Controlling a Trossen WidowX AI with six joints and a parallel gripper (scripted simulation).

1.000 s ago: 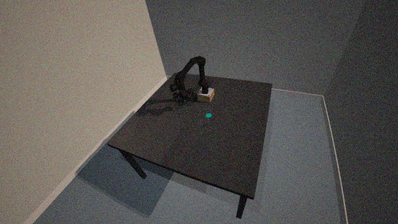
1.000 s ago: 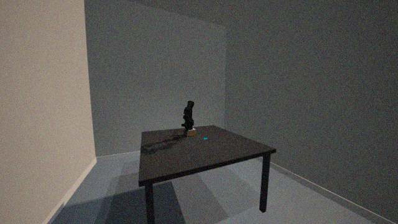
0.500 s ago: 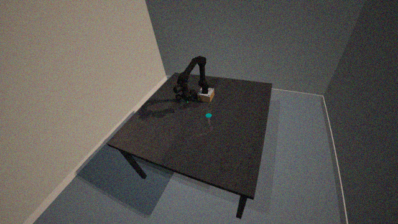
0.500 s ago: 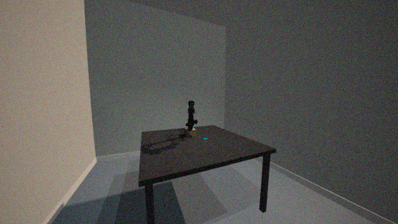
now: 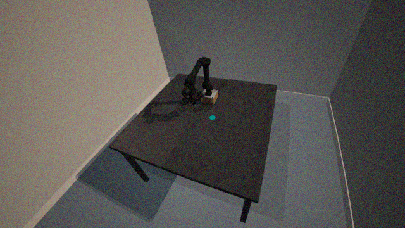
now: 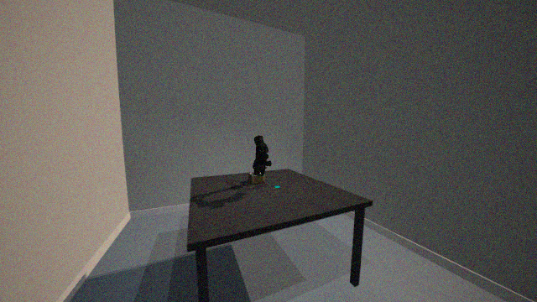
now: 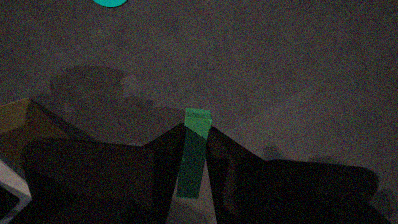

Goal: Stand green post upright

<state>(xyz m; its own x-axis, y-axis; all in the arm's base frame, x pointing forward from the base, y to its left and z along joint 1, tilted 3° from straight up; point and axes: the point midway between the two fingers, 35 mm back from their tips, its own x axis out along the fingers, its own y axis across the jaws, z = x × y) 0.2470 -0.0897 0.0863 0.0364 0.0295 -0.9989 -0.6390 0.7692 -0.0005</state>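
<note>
My gripper tip is 16 cm to the right of the circle, 13 cm above it and 2 cm short of it. From my gripper tip the other things lie so: green post 2 cm behind, 1 cm to the right.
</note>
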